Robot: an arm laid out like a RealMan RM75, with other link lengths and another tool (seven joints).
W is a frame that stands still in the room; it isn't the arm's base.
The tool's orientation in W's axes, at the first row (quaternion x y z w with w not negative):
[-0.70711 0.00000 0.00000 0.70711]
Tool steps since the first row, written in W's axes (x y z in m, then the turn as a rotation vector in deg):
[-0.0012 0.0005 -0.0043 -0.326 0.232 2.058]
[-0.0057 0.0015 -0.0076 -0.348 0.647 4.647]
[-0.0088 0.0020 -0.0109 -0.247 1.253 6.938]
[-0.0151 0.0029 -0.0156 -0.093 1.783 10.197]
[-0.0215 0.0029 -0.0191 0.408 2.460 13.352]
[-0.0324 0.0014 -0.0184 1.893 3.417 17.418]
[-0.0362 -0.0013 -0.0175 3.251 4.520 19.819]
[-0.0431 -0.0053 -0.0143 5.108 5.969 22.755]
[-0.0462 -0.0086 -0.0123 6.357 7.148 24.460]
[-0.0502 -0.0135 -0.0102 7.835 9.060 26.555]
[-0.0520 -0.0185 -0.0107 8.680 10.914 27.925]
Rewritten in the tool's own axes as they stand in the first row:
[-0.0012 0.0043 0.0005 -0.326 -2.058 0.232]
[-0.0057 0.0076 0.0015 -0.348 -4.647 0.647]
[-0.0088 0.0109 0.0020 -0.247 -6.938 1.253]
[-0.0151 0.0156 0.0029 -0.093 -10.197 1.783]
[-0.0215 0.0191 0.0029 0.408 -13.352 2.460]
[-0.0324 0.0184 0.0014 1.893 -17.418 3.417]
[-0.0362 0.0175 -0.0013 3.251 -19.819 4.520]
[-0.0431 0.0143 -0.0053 5.108 -22.755 5.969]
[-0.0462 0.0123 -0.0086 6.357 -24.460 7.148]
[-0.0502 0.0102 -0.0135 7.835 -26.555 9.060]
[-0.0520 0.0107 -0.0185 8.680 -27.925 10.914]

